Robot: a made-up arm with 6 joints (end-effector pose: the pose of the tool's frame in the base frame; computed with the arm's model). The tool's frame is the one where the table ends. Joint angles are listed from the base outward.
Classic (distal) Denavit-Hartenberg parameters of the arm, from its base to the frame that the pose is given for. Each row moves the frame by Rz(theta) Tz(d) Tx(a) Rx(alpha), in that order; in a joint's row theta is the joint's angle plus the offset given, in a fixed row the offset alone. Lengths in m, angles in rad.
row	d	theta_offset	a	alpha
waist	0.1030	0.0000	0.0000	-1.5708
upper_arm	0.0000	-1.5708	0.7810	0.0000
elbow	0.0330	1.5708	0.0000	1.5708
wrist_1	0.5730	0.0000	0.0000	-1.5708
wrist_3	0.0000	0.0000	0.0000	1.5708
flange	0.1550	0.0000	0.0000	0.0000
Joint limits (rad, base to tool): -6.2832..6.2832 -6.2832..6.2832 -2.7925..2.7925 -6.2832..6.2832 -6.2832..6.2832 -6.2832..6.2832
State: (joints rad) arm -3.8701 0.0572 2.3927 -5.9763 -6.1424 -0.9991
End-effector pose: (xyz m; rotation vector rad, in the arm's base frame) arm -0.3935 0.2981 0.3100 -2.7396 0.0292 0.6316
Working (the frame after each row of the table, in the pose's form):
after waist: 0.0000 0.0000 0.1030 -0.6852 -1.7971 1.7971
after upper_arm: -0.0333 0.0297 0.8827 0.6178 -1.4921 0.7021
after elbow: -0.0553 0.0051 0.8827 -2.5676 0.9789 0.9252
after wrist_1: -0.3280 0.2484 0.4414 1.5011 -0.2266 -1.3467
after wrist_3: -0.3280 0.2484 0.4414 -2.5732 1.4400 0.8380

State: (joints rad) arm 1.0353 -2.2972 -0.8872 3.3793 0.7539 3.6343
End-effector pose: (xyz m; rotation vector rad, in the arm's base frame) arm -0.2373 -0.3842 -1.0967 -0.3655 2.4116 0.6261
Working (the frame after each row of the table, in the pose's form):
after waist: 0.0000 0.0000 0.1030 -1.4161 -0.8064 0.8064
after upper_arm: -0.2979 -0.5021 -0.4157 1.6040 -1.3237 -2.0549
after elbow: -0.3263 -0.4853 -0.4157 -1.5361 2.6975 0.0329
after wrist_1: -0.3138 -0.4642 -0.9882 1.5050 0.5978 0.6533
after wrist_3: -0.3138 -0.4642 -0.9882 -2.4364 -1.0209 -1.0176

